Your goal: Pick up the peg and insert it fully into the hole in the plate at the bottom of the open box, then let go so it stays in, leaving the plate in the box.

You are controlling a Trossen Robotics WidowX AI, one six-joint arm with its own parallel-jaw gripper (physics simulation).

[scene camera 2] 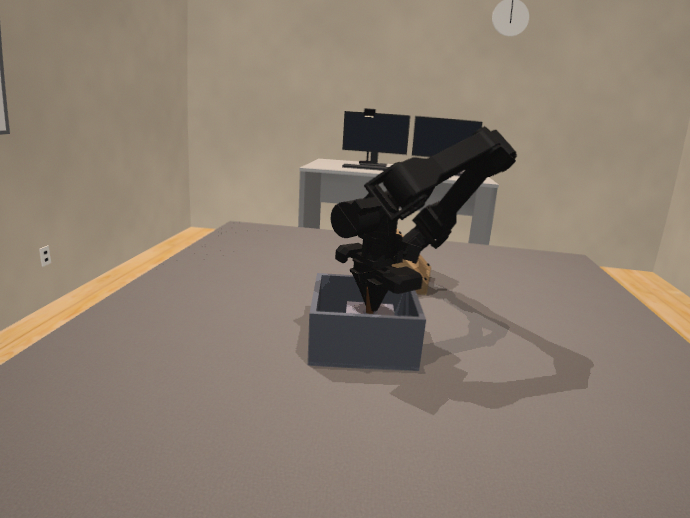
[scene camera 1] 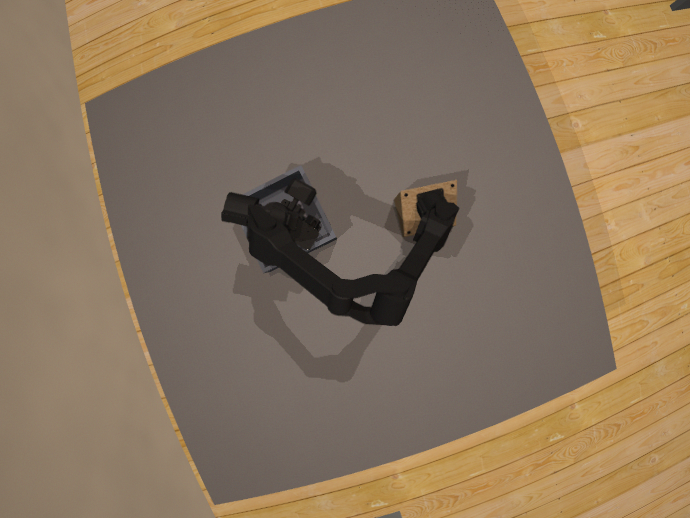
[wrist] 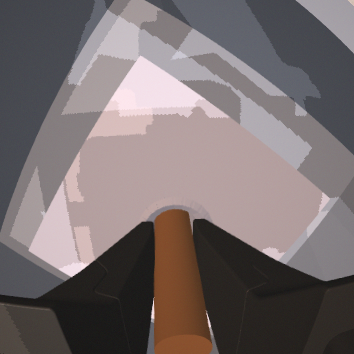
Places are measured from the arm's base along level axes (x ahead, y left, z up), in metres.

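Where they show: gripper, fingertip midpoint: (scene camera 2: 371, 309) (wrist: 173, 231); arm's base, origin of the base link: (scene camera 1: 430, 201).
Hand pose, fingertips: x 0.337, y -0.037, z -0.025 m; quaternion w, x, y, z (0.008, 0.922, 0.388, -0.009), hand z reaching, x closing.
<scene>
Things, the pixels of their top centre, and the offset from my fingertips. "spot": a spot on its surface instead. Level surfaces: height alone.
- orange-brown peg, middle of its top: (wrist: 178, 343) (scene camera 2: 371, 286) dx +0.004, dy -0.003, dz +0.046 m
- grey-blue box, middle of its top: (wrist: 179, 336) (scene camera 2: 366, 294) (scene camera 1: 281, 218) dx +0.012, dy -0.011, dz +0.034 m
- pale pink square plate, middle of its top: (wrist: 175, 234) (scene camera 2: 370, 311) dx +0.003, dy -0.002, dz -0.003 m
- round hole, surface spot: (wrist: 201, 210) spot: dx +0.003, dy +0.011, dz -0.004 m
- grey table top, its level: dz -0.064 m
An orange-brown peg (scene camera 2: 368, 299) (wrist: 180, 280) stands roughly upright between the fingers of my gripper (scene camera 2: 373, 310) (wrist: 173, 231), which is shut on it and reaches down inside the open box. The grey-blue box (scene camera 1: 324, 214) (scene camera 2: 365, 342) (wrist: 30, 100) holds a pale pink square plate (scene camera 2: 353, 307) (wrist: 175, 165) at its bottom. In the wrist view, the peg's far end is at the round hole (wrist: 201, 210), whose far rim shows as an arc behind it. The fingers and peg hide the rest of the hole, so I cannot tell how deep the peg is.
The box walls stand close around my gripper. A wooden block (scene camera 1: 409, 214) (scene camera 2: 424, 276) with dark holes in its corners stands under the arm's base. Both are on the grey table top (scene camera 1: 362, 418) (scene camera 2: 222, 434). A desk with two monitors (scene camera 2: 376, 132) stands in the background.
</scene>
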